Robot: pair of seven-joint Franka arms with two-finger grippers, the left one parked.
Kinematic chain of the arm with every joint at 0, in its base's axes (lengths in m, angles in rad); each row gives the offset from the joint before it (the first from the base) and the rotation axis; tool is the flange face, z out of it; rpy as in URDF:
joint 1: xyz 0 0 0.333 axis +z
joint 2: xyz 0 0 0 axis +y
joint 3: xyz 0 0 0.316 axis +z
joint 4: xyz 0.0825 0 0 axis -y
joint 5: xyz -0.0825 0 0.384 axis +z
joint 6: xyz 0 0 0 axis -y
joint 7: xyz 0.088 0 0 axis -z
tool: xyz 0 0 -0.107 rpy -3.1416 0 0
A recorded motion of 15 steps. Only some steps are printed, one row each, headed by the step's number.
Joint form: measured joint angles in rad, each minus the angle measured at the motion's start. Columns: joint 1, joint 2, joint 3, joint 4, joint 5, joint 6, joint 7.
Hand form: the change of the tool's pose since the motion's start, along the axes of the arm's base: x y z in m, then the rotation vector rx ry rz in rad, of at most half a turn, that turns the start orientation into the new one. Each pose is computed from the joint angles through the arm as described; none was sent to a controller.
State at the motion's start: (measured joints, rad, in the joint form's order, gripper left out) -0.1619 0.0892 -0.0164 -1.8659 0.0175 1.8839 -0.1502
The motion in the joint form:
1: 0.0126 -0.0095 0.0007 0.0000 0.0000 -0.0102 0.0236
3: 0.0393 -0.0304 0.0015 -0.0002 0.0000 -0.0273 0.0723
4: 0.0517 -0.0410 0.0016 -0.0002 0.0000 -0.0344 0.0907
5: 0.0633 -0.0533 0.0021 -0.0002 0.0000 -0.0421 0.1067
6: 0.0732 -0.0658 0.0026 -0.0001 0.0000 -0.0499 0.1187
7: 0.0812 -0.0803 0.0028 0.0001 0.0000 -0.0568 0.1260
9: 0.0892 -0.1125 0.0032 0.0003 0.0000 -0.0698 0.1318
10: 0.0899 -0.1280 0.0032 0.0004 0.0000 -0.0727 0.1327
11: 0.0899 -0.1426 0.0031 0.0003 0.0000 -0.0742 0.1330
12: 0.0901 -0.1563 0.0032 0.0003 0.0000 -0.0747 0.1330
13: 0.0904 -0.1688 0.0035 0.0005 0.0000 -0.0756 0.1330
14: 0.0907 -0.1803 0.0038 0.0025 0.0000 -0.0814 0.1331
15: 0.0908 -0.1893 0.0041 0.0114 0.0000 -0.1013 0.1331
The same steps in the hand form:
1: -0.0011 0.0080 0.0047 -0.0012 0.0013 -0.0101
3: -0.0035 0.0242 0.0152 -0.0045 -0.0011 -0.0309
4: -0.0049 0.0316 0.0206 -0.0059 -0.0041 -0.0367
5: -0.0068 0.0387 0.0270 -0.0071 -0.0084 -0.0404
6: -0.0090 0.0448 0.0334 -0.0079 -0.0129 -0.0419
7: -0.0117 0.0497 0.0411 -0.0087 -0.0206 -0.0409
9: -0.0183 0.0549 0.0580 -0.0097 -0.0398 -0.0381
10: -0.0215 0.0555 0.0663 -0.0104 -0.0525 -0.0383
11: -0.0246 0.0557 0.0741 -0.0110 -0.0655 -0.0387
12: -0.0274 0.0561 0.0815 -0.0117 -0.0787 -0.0385
13: -0.0301 0.0566 0.0883 -0.0123 -0.0905 -0.0379
14: -0.0330 0.0572 0.0950 -0.0126 -0.0981 -0.0373
15: -0.0362 0.0577 0.1023 -0.0123 -0.0962 -0.0366

